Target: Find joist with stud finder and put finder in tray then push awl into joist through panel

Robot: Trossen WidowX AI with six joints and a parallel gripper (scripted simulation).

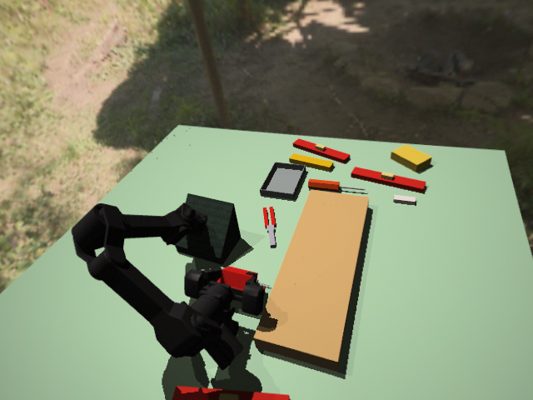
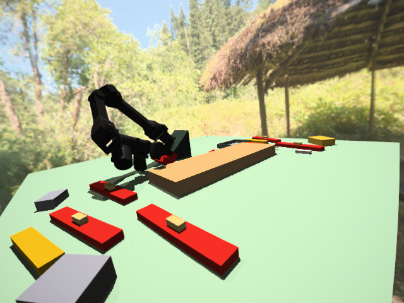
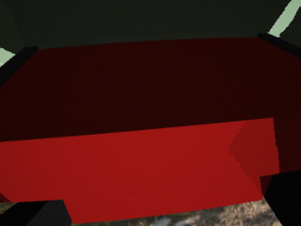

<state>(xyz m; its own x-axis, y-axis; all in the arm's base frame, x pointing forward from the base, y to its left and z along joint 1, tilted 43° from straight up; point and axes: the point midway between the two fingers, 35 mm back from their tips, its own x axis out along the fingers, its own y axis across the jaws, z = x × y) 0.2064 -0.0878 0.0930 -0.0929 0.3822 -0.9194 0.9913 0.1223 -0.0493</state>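
Right now my gripper tip is 10 mm short of the red stud finder and 10 mm above it. The rest, counted from my gripper tip: tray: 450 mm to the left, 90 mm behind, 50 mm below; then awl: 50 mm below, 30 mm to the left, 10 mm ahead; then grey block: 400 mm to the right, 60 mm ahead, 50 mm below.
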